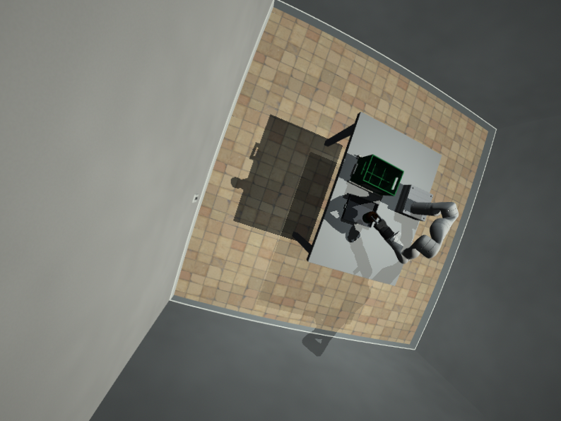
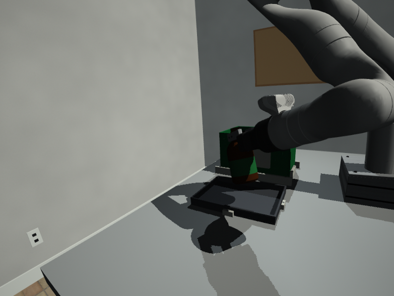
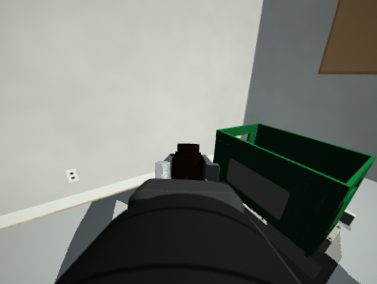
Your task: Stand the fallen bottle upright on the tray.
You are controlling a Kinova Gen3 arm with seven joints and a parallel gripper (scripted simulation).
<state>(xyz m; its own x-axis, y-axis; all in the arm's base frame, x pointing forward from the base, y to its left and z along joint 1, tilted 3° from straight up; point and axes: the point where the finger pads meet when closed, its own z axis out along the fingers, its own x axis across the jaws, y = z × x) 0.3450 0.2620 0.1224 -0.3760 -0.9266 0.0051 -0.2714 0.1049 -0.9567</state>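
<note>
Now: the brown bottle 50 mm below my hand and 10 mm behind it. From my hand the other things lie so: green crate (270 mm to the right, 120 mm below, 70 mm ahead); then black tray (190 mm below, 20 mm to the right).
</note>
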